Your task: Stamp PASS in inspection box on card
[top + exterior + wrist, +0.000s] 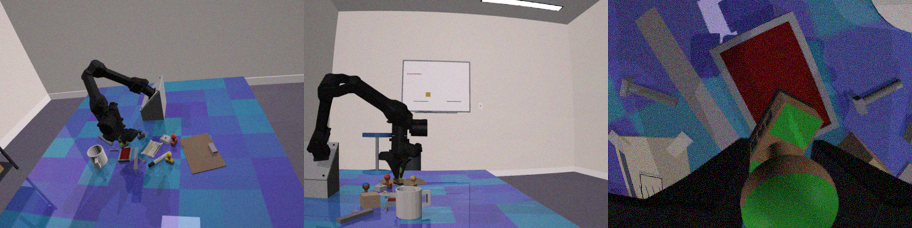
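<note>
My gripper tip is now 13 cm to the right of the card, 9 cm above it and 3 cm past it. Also, from my gripper tip: green-knobbed stamp right at my gripper tip; then grey ruler 9 cm below, 5 cm to the left, 2 cm ahead; then red ink pad 9 cm below, 1 cm to the right.
</note>
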